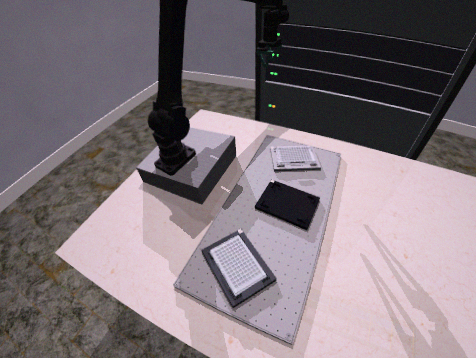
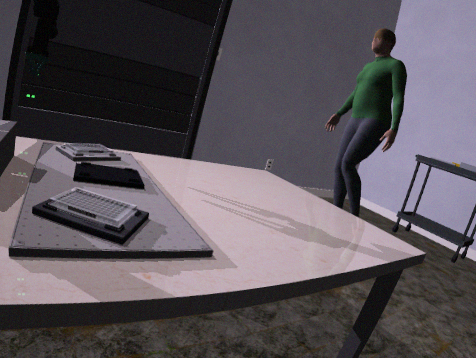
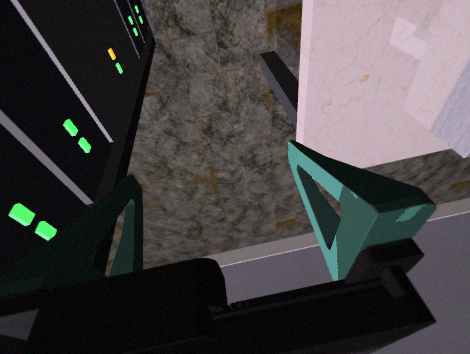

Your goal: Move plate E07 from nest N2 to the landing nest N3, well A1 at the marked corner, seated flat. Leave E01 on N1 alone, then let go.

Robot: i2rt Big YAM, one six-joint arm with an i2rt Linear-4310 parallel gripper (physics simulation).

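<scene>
A white well plate (image 1: 237, 262) (image 2: 92, 202) sits on a dark nest (image 1: 256, 290) (image 2: 80, 225) at the near end of the board. A second white well plate (image 1: 295, 154) (image 2: 87, 148) sits on a lighter grey nest (image 1: 302, 168) at the far end. Their labels cannot be read, so I cannot tell E07 from E01. The black nest (image 1: 288, 204) (image 2: 109, 176) between them is empty; a small pale mark shows at its far left corner. My gripper (image 1: 266, 56) (image 2: 37, 62) (image 3: 212, 164) is open and empty, high beyond the far end of the board.
The nests stand on a grey perforated board (image 1: 300, 260) (image 2: 165, 242) on the pale table (image 1: 400, 210) (image 2: 260, 240). The arm's grey base block (image 1: 215, 160) is left of the board. A dark rack with green lights stands behind. A person (image 2: 377, 95) stands beyond the table, near a cart (image 2: 435, 230).
</scene>
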